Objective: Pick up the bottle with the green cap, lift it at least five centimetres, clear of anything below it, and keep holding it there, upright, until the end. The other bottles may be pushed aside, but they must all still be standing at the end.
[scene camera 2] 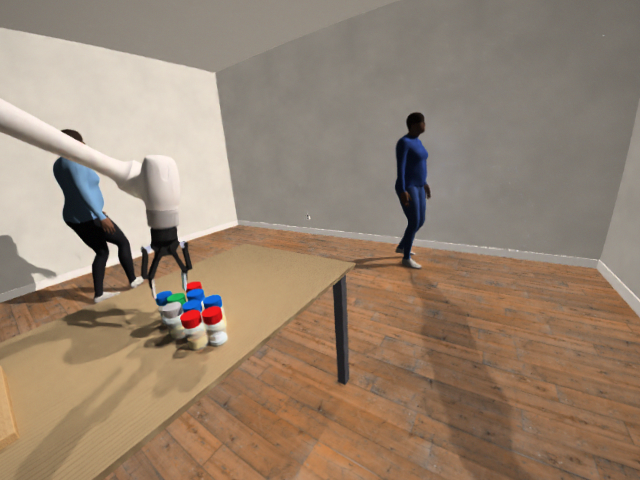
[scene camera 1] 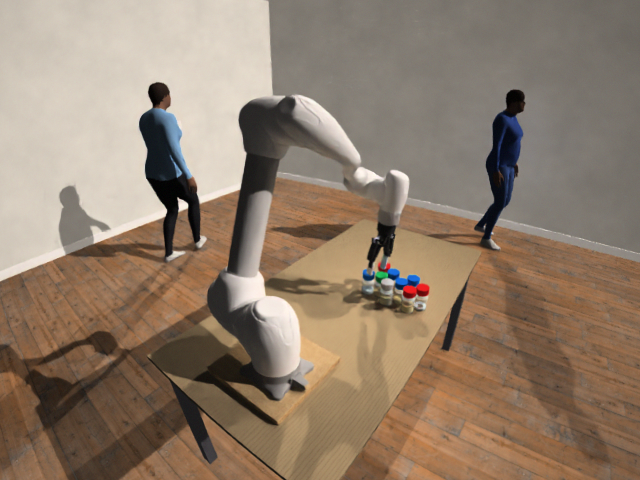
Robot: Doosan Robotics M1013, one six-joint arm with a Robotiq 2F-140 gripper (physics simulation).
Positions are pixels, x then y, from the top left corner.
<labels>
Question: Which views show my gripper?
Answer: Scene camera 2 and scene camera 1: all of them.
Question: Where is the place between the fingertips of my gripper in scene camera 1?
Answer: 376, 271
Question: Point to a red-capped bottle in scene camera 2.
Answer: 215, 328
</labels>
